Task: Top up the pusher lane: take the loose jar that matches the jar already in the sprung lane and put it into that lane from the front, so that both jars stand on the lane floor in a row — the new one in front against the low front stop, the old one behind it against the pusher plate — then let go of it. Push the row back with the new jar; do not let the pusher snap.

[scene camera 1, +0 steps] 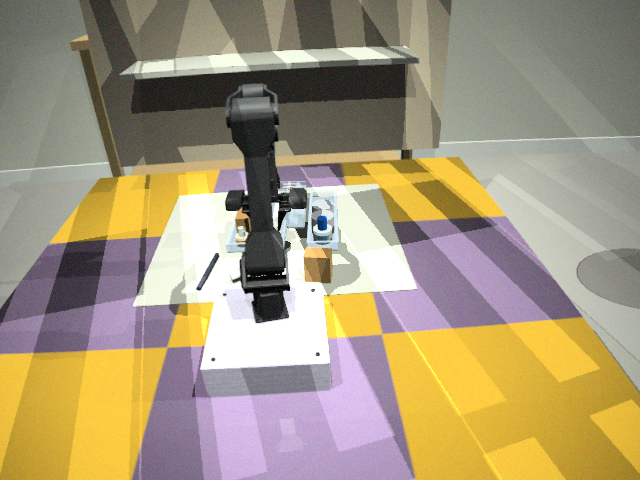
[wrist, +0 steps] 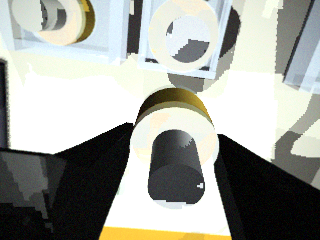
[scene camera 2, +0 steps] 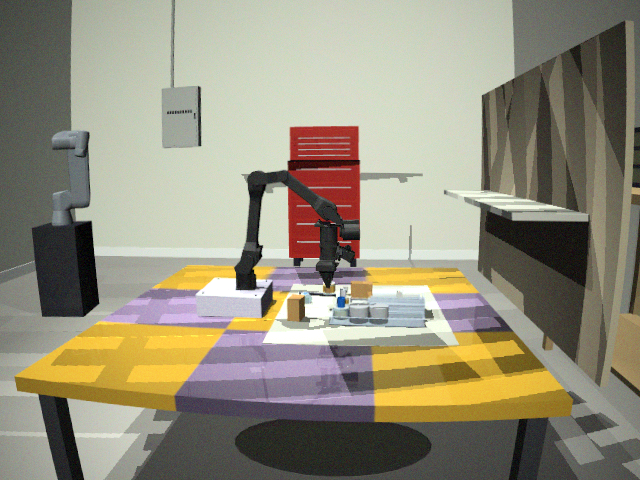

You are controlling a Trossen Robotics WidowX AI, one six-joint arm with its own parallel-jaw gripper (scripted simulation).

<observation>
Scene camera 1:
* my gripper: 269,230
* brown box: 318,268
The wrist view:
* my gripper: 173,136
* loose jar: 174,143, held by my gripper
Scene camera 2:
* my gripper: 329,286
</observation>
